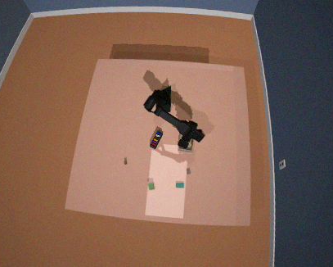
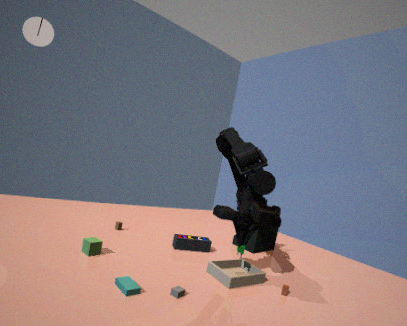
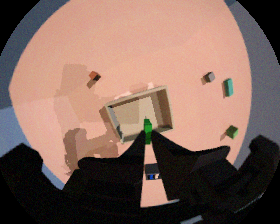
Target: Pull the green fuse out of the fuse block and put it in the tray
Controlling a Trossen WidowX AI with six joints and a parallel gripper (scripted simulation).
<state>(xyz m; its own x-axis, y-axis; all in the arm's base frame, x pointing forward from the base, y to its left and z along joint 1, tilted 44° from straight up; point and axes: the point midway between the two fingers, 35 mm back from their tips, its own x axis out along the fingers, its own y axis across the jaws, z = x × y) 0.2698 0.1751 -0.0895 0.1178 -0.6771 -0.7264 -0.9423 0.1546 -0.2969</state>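
My gripper tip is 9 cm above the grey tray. The rest, counted from my gripper tip: small grey cube: 21 cm ahead, 4 cm to the left, 8 cm below; teal block: 31 cm ahead, 1 cm to the right, 8 cm below; green fuse: 1 cm below.
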